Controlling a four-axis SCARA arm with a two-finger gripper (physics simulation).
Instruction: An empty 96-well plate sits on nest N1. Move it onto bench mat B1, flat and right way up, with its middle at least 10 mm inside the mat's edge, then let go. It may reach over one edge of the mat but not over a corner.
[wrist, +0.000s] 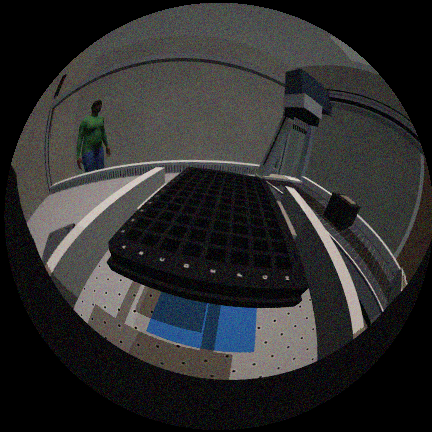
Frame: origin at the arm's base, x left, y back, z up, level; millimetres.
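Seen in the pictures: gripper, fingertip midpoint: (222, 184).
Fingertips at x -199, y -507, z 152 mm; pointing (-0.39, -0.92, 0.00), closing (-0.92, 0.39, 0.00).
Offsets run from my fingertips to a thing's top centre. "*": to the spot under its first point. Level surfaces: height alone.
The black 96-well plate @(dx +10, dy +24, dz +3 mm) (210, 230) is held between the two long fingers of my gripper (222, 184), which is shut on its sides. The wells and the white row letters face up, and the plate looks level. A blue mat @(dz -137 mm) (237, 332), which looks like bench mat B1, lies below the plate's near edge. A dark shadow falls across part of it. The plate hides the mat's far part, and the plate appears to be above it, not touching. I cannot make out nest N1 in the wrist view.
The pale bench top @(dz -139 mm) (285, 335) has rows of small holes. A dark flat object @(dx +356, dy -54, dz -124 mm) (59, 239) lies beyond the left finger. A black block @(* dx -316, dy -8, dz -47 mm) (341, 211) stands to the right, near a grey rail. A tall grey column (292, 150) stands behind right. A person (93, 135) stands at the back left.
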